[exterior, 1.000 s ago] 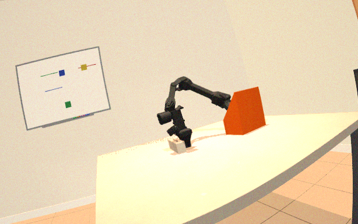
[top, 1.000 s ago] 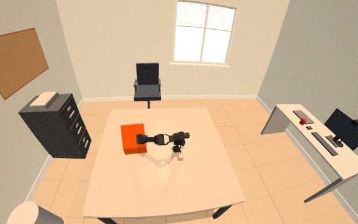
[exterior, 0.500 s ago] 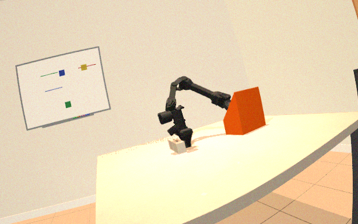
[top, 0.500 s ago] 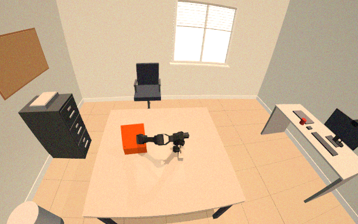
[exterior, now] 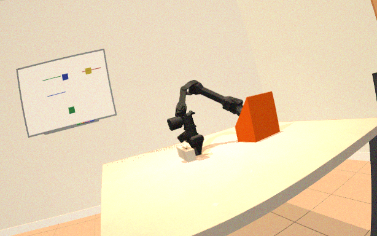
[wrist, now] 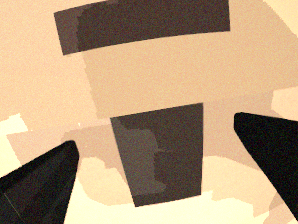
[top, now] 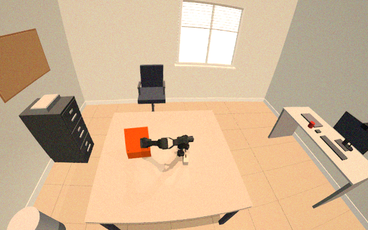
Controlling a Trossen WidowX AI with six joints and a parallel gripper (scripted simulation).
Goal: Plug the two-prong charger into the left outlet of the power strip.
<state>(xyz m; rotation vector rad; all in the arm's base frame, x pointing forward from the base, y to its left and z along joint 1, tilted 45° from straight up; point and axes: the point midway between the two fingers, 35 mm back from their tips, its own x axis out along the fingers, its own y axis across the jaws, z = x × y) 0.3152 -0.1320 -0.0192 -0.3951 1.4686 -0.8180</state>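
The two-prong charger lies 2 cm ahead of my gripper tip and 1 cm above it.
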